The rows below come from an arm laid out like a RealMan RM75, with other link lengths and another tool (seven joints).
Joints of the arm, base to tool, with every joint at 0 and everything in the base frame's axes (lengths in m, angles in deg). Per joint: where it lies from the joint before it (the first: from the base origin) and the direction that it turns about. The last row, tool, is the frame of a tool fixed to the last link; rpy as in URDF.
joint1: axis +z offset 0 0 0.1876
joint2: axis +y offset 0 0 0
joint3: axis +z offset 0 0 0.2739
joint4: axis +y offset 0 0 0
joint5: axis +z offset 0 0 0.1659
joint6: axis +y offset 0 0 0
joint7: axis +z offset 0 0 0.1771
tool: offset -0.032 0.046 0.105 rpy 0 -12.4 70.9
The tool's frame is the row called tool.
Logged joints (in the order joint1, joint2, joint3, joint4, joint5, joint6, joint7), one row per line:
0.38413, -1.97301, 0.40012, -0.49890, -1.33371, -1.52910, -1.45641
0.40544, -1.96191, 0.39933, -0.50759, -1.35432, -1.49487, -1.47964
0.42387, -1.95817, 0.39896, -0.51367, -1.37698, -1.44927, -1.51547
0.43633, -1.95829, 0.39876, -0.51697, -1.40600, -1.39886, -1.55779
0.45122, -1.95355, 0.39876, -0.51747, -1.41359, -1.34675, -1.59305
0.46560, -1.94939, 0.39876, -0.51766, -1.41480, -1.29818, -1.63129
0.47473, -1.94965, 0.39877, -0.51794, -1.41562, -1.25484, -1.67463
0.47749, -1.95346, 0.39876, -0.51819, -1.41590, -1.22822, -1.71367
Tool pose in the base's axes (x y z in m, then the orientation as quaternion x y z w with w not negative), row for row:
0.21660, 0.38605, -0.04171, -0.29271, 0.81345, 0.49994, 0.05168
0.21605, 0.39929, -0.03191, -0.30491, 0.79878, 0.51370, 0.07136
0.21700, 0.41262, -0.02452, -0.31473, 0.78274, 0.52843, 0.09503
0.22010, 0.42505, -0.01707, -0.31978, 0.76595, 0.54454, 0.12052
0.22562, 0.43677, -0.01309, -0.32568, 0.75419, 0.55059, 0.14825
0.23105, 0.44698, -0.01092, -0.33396, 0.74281, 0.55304, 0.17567
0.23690, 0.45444, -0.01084, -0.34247, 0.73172, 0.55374, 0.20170
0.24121, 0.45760, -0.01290, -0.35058, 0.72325, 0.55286, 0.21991
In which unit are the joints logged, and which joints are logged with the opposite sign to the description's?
The joints are logged in radians. Opposite sign: joint2, joint3, joint5, joint6.
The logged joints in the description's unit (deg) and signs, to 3 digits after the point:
22.009, 113.045, -22.925, -28.585, 76.416, 87.611, -83.446
23.230, 112.409, -22.880, -29.083, 77.597, 85.650, -84.777
24.286, 112.195, -22.859, -29.431, 78.895, 83.037, -86.830
25.000, 112.202, -22.847, -29.620, 80.558, 80.149, -89.255
25.853, 111.930, -22.847, -29.649, 80.993, 77.163, -91.275
26.677, 111.692, -22.847, -29.660, 81.062, 74.380, -93.466
27.200, 111.707, -22.848, -29.676, 81.109, 71.897, -95.949
27.358, 111.925, -22.847, -29.690, 81.125, 70.372, -98.186

